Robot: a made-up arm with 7 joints. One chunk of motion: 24 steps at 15 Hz.
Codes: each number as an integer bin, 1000 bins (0 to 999) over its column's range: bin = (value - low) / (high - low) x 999, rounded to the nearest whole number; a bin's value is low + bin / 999 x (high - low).
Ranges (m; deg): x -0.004..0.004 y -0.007..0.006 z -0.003..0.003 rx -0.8..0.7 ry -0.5..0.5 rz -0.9..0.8
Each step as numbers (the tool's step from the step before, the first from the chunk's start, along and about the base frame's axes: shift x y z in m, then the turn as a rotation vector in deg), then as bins.
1 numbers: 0.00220 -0.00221 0.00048 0.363 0.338 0.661
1 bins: 774 368 579 775 837 917
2 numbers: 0.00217 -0.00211 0.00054 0.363 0.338 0.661
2 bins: 770 376 589 775 837 917
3 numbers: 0.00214 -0.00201 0.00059 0.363 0.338 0.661
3 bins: 767 383 598 775 837 917
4 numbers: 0.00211 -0.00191 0.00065 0.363 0.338 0.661
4 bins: 763 391 608 775 837 917
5 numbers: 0.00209 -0.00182 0.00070 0.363 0.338 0.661
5 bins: 760 398 616 775 837 917
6 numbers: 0.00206 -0.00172 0.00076 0.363 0.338 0.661
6 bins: 757 406 626 775 837 917
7 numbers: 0.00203 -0.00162 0.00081 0.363 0.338 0.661
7 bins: 753 413 634 775 837 917
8 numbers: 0.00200 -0.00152 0.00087 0.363 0.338 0.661
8 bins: 749 421 644 775 837 917
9 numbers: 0.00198 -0.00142 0.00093 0.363 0.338 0.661
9 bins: 747 429 654 775 837 917
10 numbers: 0.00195 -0.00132 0.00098 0.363 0.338 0.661
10 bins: 743 436 663 775 837 917
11 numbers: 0.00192 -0.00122 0.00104 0.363 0.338 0.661
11 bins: 739 444 673 775 837 917
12 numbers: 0.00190 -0.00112 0.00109 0.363 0.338 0.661
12 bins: 737 452 681 775 837 917
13 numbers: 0.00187 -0.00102 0.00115 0.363 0.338 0.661
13 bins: 733 460 691 775 837 917
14 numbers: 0.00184 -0.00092 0.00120 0.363 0.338 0.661
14 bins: 729 467 699 775 837 917
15 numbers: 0.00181 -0.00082 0.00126 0.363 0.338 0.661
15 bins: 726 475 709 775 837 917
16 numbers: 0.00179 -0.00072 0.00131 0.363 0.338 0.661
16 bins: 723 483 718 775 837 917
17 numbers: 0.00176 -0.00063 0.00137 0.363 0.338 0.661
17 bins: 719 490 728 775 837 917
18 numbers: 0.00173 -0.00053 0.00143 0.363 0.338 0.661
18 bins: 716 497 738 775 837 917
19 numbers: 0.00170 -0.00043 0.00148 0.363 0.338 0.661
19 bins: 712 505 746 775 837 917
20 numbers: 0.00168 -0.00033 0.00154 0.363 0.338 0.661
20 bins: 709 513 756 775 837 917
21 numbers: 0.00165 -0.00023 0.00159 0.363 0.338 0.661
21 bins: 706 520 764 775 837 917
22 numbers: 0.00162 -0.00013 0.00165 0.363 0.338 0.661
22 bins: 702 528 774 775 837 917
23 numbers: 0.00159 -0.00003 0.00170 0.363 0.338 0.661
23 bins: 698 536 783 775 837 917
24 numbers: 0.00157 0.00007 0.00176 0.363 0.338 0.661
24 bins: 696 543 793 775 837 917
